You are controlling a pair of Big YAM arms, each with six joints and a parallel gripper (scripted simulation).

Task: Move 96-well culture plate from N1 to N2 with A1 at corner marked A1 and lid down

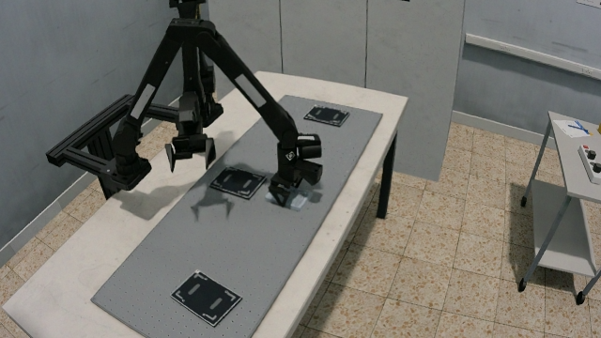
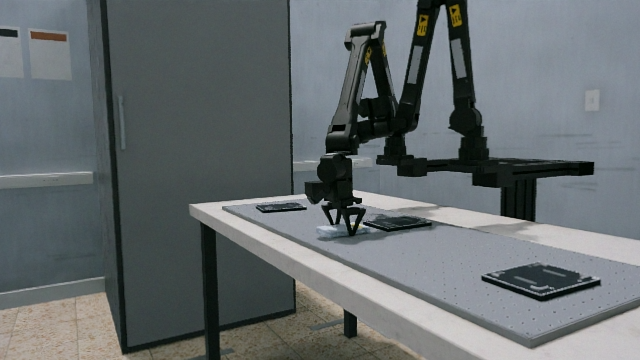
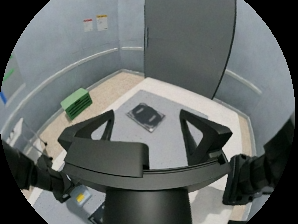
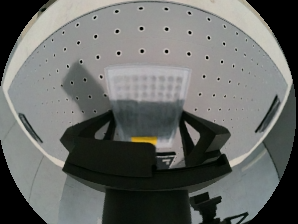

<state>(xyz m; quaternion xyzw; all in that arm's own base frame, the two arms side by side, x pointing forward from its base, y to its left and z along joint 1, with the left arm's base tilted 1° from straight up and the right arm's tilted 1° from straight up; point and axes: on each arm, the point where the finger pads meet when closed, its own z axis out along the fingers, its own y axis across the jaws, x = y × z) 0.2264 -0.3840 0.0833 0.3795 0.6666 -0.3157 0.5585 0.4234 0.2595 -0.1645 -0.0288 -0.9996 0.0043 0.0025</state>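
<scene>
Now: the 96-well plate right at my right hand. Also, from my right hand: plate nest 19 cm behind, 1 cm to the right.
Right now the 96-well plate is 13 cm ahead of my left hand, 28 cm to the left of it and 25 cm below it. Round my left hand: plate nest: 6 cm behind, 26 cm to the left, 25 cm below.
</scene>
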